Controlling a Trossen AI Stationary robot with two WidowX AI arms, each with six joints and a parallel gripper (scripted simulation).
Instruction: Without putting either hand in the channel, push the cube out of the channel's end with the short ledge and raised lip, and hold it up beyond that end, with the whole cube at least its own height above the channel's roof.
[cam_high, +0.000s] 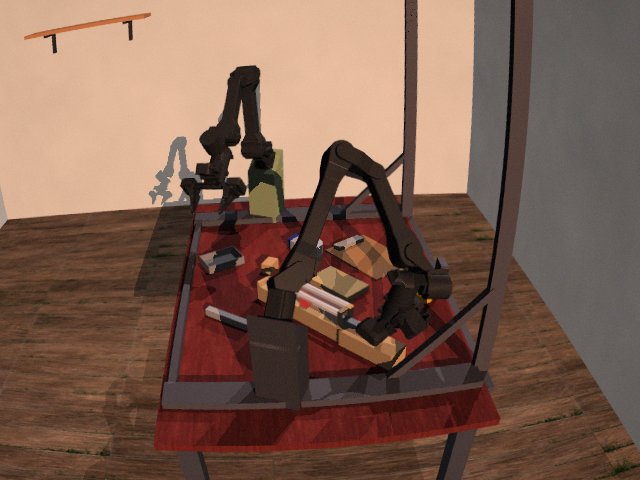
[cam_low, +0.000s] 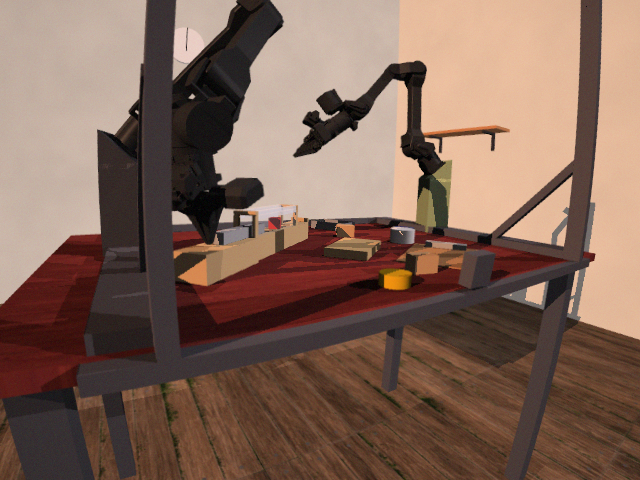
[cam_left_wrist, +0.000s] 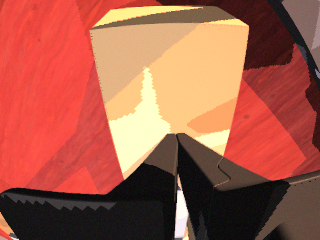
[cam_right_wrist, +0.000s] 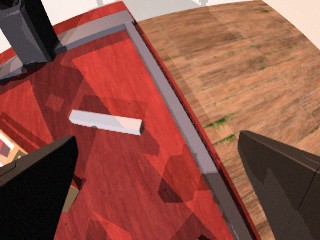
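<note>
Now: the channel 15 cm ahead of my left hand, 17 cm to the right of it and 3 cm below it. The rest, counted from my left hand: yellow disc (16 cm behind, 24 cm to the right, 7 cm below); then grey tray (40 cm ahead, 51 cm to the right, 8 cm below); then flat tan block (6 cm ahead, 34 cm to the right, 7 cm below).
</note>
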